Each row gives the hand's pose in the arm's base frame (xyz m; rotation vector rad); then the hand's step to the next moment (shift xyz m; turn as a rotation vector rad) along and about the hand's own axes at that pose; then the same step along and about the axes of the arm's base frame.
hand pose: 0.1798 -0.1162 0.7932 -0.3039 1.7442 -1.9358
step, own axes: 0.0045 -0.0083 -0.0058 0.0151 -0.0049 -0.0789
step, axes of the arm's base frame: -0.0085 0.0030 0.0065 -0.0524 0.0603 -0.0095
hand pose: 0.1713 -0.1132 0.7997 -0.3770 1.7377 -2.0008
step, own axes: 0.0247 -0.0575 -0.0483 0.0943 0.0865 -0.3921
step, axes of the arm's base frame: -0.0541 0.0343 0.0463 -0.2590 0.2794 -0.1580
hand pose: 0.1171 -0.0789 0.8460 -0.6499 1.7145 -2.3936
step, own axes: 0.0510 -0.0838 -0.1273 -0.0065 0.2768 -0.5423
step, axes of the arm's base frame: -0.0863 0.1226 0.0578 -0.2578 0.3788 -0.4010
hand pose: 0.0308 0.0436 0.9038 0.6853 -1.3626 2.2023
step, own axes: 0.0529 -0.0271 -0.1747 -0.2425 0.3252 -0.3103
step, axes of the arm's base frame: -0.0541 0.1757 -0.0159 -0.0658 0.1205 -0.4919
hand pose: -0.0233 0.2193 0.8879 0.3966 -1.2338 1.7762
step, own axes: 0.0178 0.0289 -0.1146 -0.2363 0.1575 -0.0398
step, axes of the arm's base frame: -0.0075 0.1054 -0.0558 0.0072 -0.0959 -0.2702
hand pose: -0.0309 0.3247 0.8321 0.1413 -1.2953 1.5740
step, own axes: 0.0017 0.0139 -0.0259 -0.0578 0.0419 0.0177
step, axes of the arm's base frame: 0.0014 0.0229 -0.0185 -0.0141 -0.0442 -0.0571
